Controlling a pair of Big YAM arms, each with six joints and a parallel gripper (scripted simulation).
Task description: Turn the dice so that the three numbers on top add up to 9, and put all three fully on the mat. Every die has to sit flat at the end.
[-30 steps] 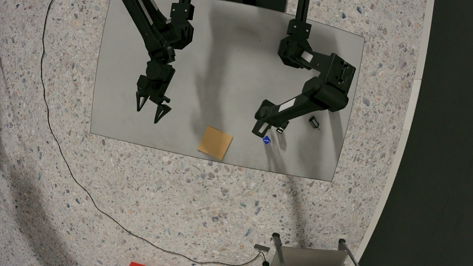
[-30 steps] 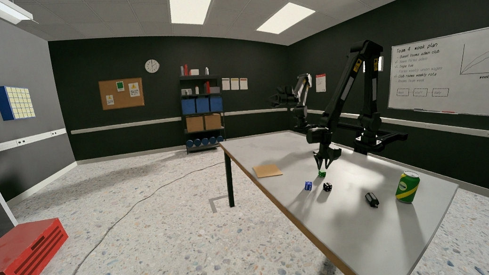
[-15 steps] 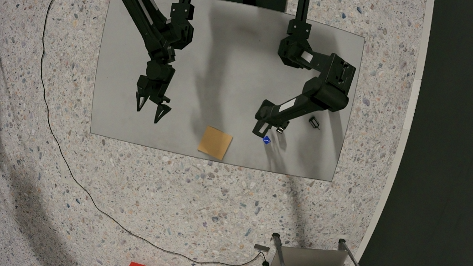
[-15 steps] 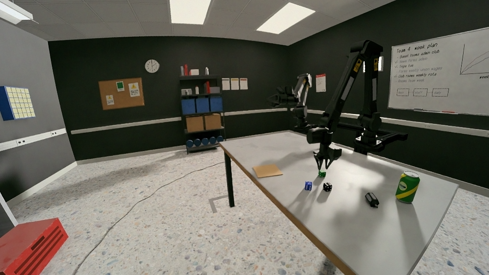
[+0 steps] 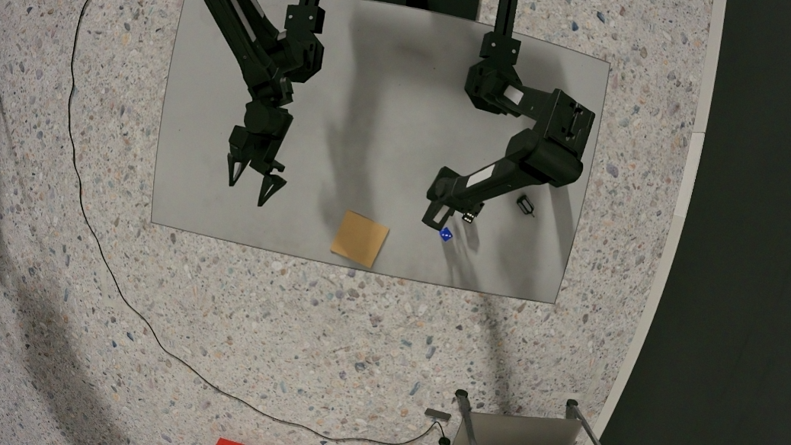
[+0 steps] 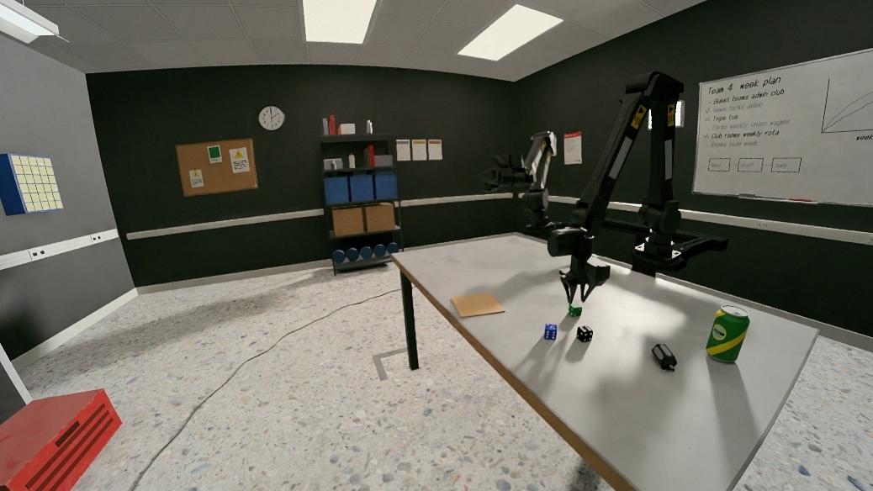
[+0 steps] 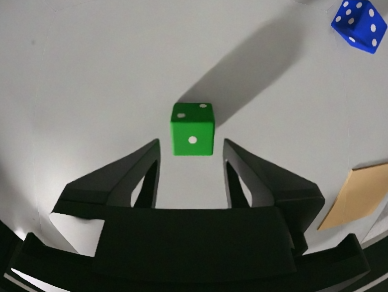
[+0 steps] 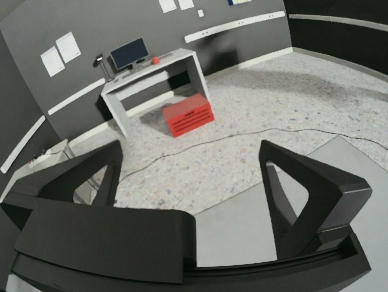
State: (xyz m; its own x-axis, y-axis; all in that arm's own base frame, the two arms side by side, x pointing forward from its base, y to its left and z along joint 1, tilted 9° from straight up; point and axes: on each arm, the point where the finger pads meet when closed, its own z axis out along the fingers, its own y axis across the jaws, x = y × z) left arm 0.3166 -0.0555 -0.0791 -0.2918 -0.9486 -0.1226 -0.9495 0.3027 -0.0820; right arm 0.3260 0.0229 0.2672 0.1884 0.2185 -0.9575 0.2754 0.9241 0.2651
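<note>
The green die lies 3 cm below my left hand. Round my left hand: black die (10 cm to the left, 9 cm ahead, 3 cm below); then blue die (15 cm ahead, 4 cm to the left, 3 cm below); then brown square mat (22 cm to the right, 21 cm ahead, 4 cm below).
</note>
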